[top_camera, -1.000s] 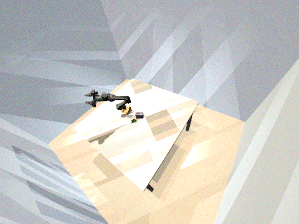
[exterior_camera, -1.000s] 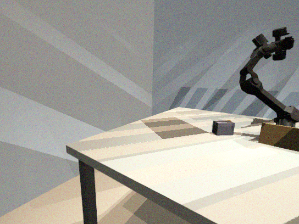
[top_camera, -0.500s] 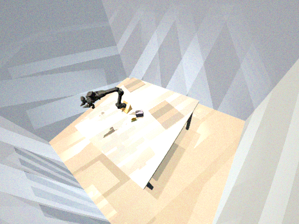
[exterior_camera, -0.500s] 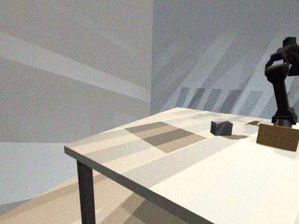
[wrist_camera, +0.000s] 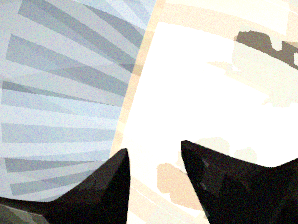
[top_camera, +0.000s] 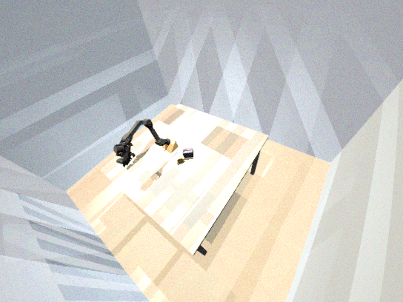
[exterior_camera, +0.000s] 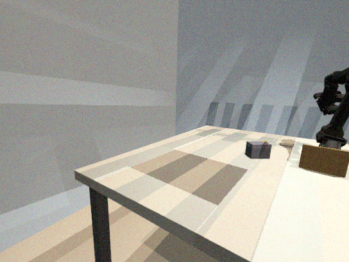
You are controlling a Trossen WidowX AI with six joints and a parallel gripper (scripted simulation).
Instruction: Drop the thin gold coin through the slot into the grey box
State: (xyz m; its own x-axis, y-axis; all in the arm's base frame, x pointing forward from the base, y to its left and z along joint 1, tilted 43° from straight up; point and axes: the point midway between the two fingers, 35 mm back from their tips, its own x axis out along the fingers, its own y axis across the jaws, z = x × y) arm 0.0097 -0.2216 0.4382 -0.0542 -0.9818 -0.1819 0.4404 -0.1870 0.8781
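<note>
Right now the gold coin is 260 mm ahead of my gripper tip, 380 mm to the left of it and 180 mm below it.
</note>
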